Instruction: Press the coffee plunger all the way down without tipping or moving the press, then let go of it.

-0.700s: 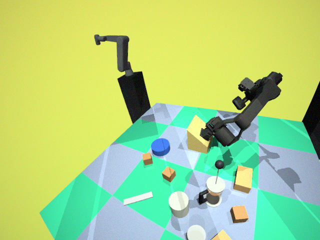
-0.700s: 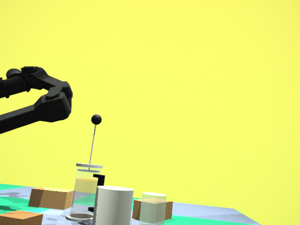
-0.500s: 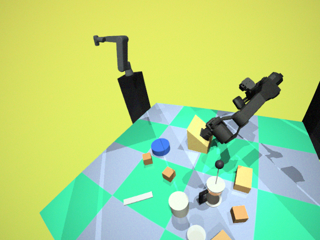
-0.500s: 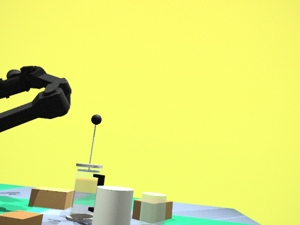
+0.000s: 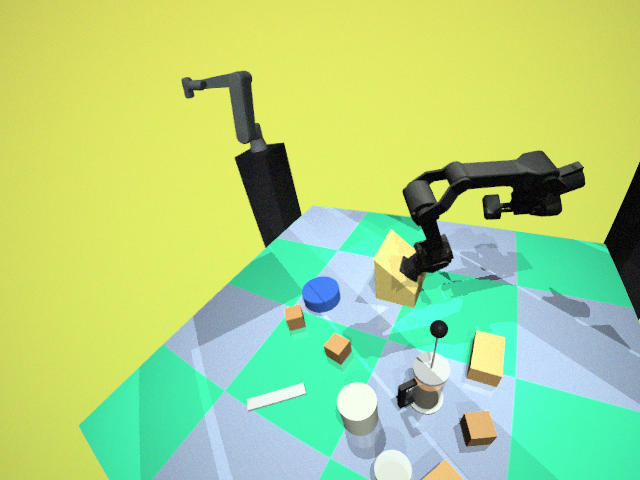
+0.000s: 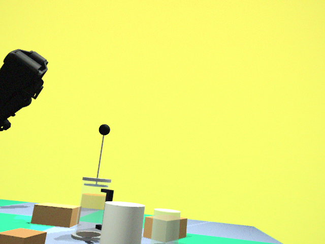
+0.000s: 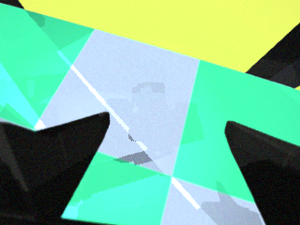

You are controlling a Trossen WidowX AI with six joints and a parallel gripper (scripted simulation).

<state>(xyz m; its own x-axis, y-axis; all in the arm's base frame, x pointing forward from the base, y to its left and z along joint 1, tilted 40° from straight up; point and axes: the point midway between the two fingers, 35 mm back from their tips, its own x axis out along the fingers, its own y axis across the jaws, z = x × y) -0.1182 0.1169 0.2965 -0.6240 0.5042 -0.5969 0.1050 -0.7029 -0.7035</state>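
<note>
My gripper tip is now 47 cm short of the coffee press, 19 cm to the left of it and 10 cm above it. The rest, counted from my gripper tip: blue disc (54 cm to the right, 22 cm ahead, 21 cm below); cream cylinder (55 cm ahead, 31 cm to the right, 18 cm below); white bar (57 cm ahead, 52 cm to the right, 23 cm below).
</note>
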